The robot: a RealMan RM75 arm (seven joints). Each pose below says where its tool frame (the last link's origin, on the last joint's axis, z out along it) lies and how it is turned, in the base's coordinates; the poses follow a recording.
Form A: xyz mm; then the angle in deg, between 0 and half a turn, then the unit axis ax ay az.
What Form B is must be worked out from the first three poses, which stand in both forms.
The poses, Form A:
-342 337 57 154.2 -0.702 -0.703 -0.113
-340 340 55 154.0 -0.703 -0.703 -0.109
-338 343 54 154.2 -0.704 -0.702 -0.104
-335 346 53 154.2 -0.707 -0.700 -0.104
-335 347 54 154.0 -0.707 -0.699 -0.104
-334 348 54 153.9 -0.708 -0.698 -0.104
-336 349 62 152.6 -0.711 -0.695 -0.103
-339 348 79 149.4 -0.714 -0.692 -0.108
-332 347 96 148.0 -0.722 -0.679 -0.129
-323 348 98 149.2 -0.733 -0.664 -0.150
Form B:
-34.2 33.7 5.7 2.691 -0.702 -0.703 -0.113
-34.0 34.0 5.5 2.688 -0.703 -0.703 -0.109
-33.8 34.3 5.4 2.691 -0.704 -0.702 -0.104
-33.5 34.6 5.3 2.691 -0.707 -0.700 -0.104
-33.5 34.7 5.4 2.688 -0.707 -0.699 -0.104
-33.4 34.8 5.4 2.686 -0.708 -0.698 -0.104
-33.6 34.9 6.2 2.663 -0.711 -0.695 -0.103
-33.9 34.8 7.9 2.608 -0.714 -0.692 -0.108
-33.2 34.7 9.6 2.583 -0.722 -0.679 -0.129
-32.3 34.8 9.8 2.604 -0.733 -0.664 -0.150

